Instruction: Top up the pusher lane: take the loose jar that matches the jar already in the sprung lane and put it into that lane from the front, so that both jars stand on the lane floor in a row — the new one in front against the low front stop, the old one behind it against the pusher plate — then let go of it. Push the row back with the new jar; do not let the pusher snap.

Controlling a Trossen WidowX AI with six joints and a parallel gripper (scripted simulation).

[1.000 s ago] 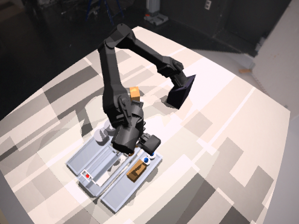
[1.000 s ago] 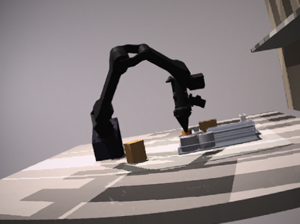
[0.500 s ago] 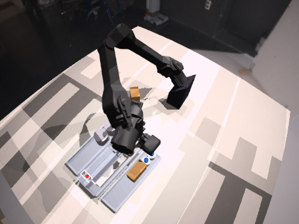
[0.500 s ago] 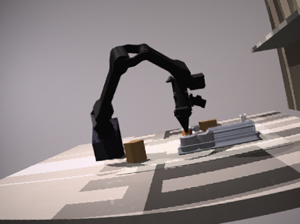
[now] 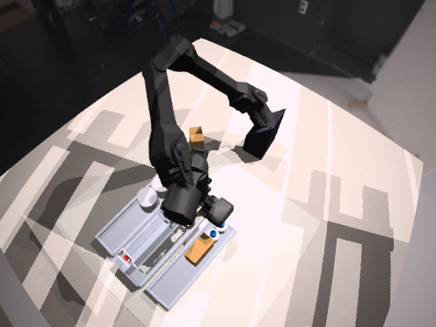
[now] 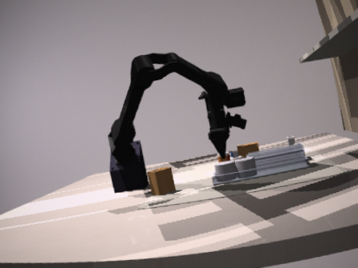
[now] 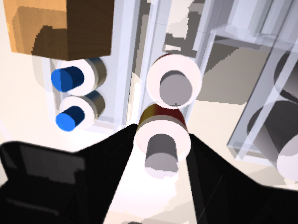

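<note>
The grey lane rack is 140 mm ahead of my gripper tip, 30 mm to the right of it and 30 mm below it. The rest, counted from my gripper tip: red marker 220 mm ahead, 40 mm to the right, 20 mm above.
</note>
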